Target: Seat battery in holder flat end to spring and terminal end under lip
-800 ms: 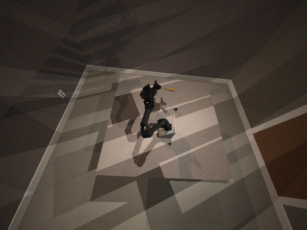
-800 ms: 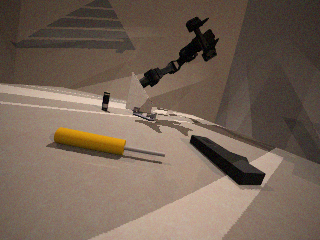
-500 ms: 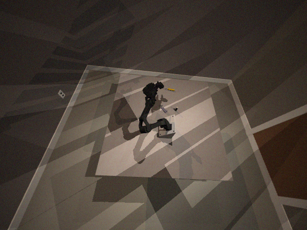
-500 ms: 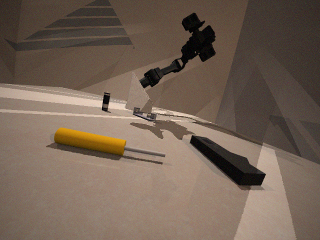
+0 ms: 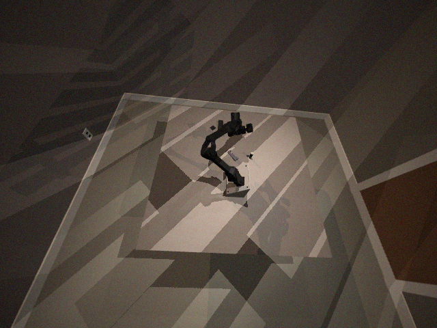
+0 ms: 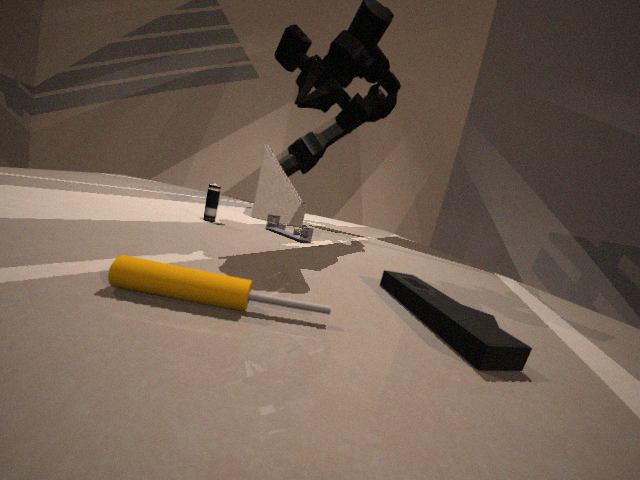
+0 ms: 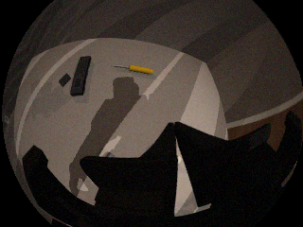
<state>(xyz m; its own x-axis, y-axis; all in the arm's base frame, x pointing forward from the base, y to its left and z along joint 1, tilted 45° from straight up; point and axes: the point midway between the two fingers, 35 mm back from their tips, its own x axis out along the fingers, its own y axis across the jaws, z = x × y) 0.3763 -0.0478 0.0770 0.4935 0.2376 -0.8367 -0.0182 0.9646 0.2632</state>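
Now: the battery 9 cm behind my gripper tip, 12 cm to the right of it and 19 cm below it. Also, from my gripper tip: screwdriver: 24 cm ahead, 2 cm to the right, 21 cm below; then flat black block: 21 cm ahead, 17 cm to the left, 21 cm below.
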